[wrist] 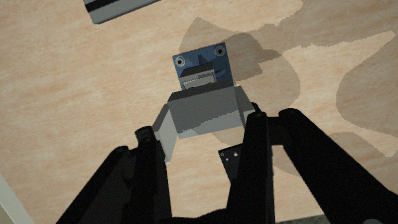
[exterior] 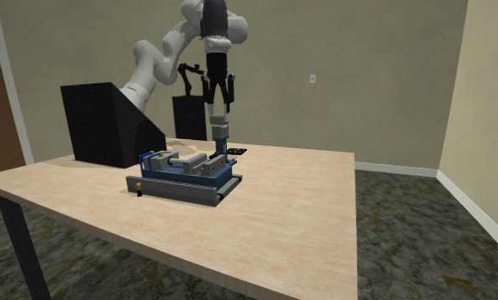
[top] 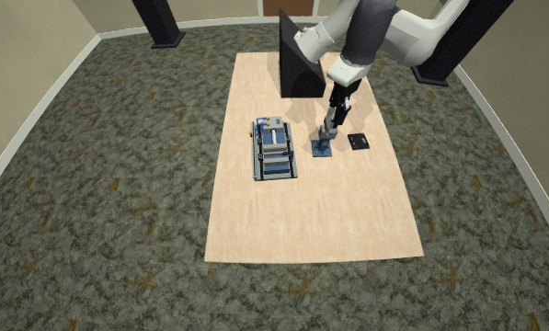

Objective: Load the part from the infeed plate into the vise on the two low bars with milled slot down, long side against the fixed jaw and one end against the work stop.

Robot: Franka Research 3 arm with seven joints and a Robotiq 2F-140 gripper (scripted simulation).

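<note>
Right now the fixed jaw is 130 mm ahead of my hand, 200 mm to the right of it and 130 mm below it. Also, from my hand: cylinder rod 10 mm ahead, 220 mm to the right, 130 mm below; grey part 30 mm below; work stop 90 mm ahead, 160 mm to the right, 120 mm below.
</note>
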